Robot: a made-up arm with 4 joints. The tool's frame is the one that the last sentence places.
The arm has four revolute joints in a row. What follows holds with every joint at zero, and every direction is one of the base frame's.
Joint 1 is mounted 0.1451 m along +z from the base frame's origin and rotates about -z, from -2.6 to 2.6 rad.
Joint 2 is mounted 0.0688 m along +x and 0.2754 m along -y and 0.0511 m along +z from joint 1 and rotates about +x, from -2.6 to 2.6 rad.
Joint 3 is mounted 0.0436 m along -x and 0.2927 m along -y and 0.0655 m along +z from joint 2 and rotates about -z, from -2.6 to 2.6 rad.
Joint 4 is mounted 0.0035 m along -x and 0.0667 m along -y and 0.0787 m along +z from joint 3 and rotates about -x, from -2.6 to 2.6 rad.
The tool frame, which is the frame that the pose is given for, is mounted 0.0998 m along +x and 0.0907 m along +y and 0.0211 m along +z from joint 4; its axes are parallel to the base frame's.
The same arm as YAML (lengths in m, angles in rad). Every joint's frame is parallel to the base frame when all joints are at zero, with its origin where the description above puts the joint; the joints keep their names.
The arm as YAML. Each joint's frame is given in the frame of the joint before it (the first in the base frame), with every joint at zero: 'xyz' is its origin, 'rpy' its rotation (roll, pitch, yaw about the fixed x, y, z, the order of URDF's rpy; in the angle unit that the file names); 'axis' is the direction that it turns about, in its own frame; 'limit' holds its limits. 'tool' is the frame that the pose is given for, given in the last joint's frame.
units:
  length: m
  angle: rad
joints:
  - name: joint 1
    type: revolute
    origin:
      xyz: [0.0, 0.0, 0.1451]
      rpy: [0.0, 0.0, 0.0]
    axis: [0.0, 0.0, -1.0]
    limit:
      lower: -2.6
      upper: 2.6
  - name: joint 2
    type: revolute
    origin:
      xyz: [0.0688, -0.2754, 0.0511]
      rpy: [0.0, 0.0, 0.0]
    axis: [1.0, 0.0, 0.0]
    limit:
      lower: -2.6
      upper: 2.6
  - name: joint 3
    type: revolute
    origin:
      xyz: [-0.0436, -0.2927, 0.0655]
      rpy: [0.0, 0.0, 0.0]
    axis: [0.0, 0.0, -1.0]
    limit:
      lower: -2.6
      upper: 2.6
  - name: joint 4
    type: revolute
    origin:
      xyz: [-0.0035, -0.0667, 0.0787]
      rpy: [0.0, 0.0, 0.0]
    axis: [-1.0, 0.0, 0.0]
    limit:
      lower: -2.6
      upper: 2.6
tool:
  origin:
    xyz: [0.0998, 0.0907, 0.0211]
    rpy: [0.0, 0.0, 0.0]

